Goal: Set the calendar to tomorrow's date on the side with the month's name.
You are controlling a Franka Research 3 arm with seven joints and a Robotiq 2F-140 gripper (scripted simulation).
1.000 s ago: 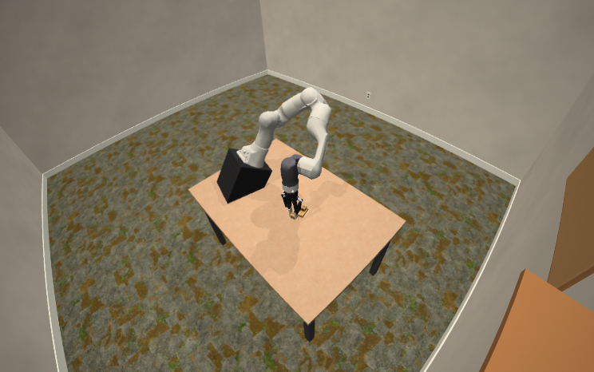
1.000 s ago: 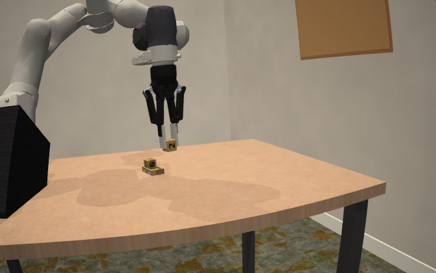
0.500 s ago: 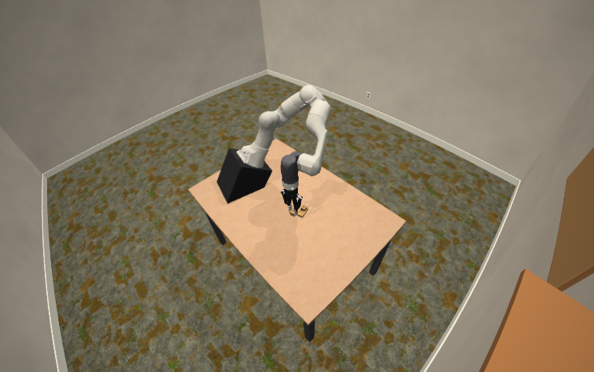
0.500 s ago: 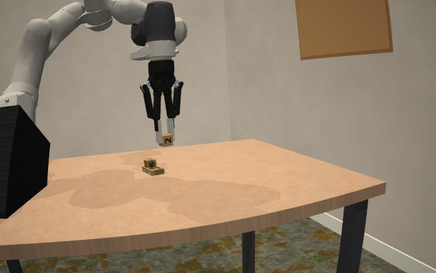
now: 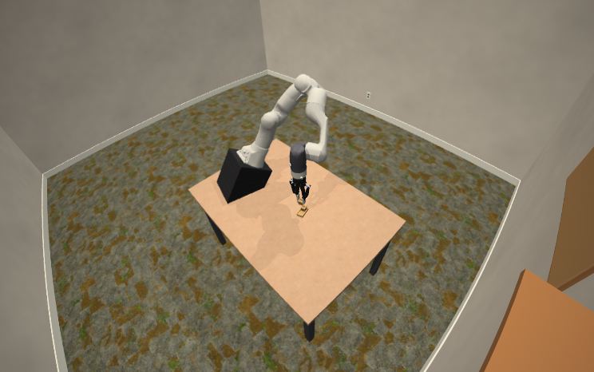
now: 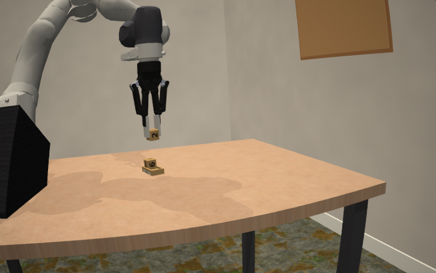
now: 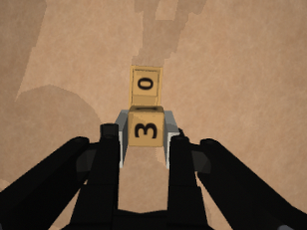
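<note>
The cube lies 10 mm behind my hand, 30 mm to the left of it and 120 mm below it. From my hand the other things lie so: wooden calendar tray: 10 mm behind, 10 mm to the left, 140 mm below.
</note>
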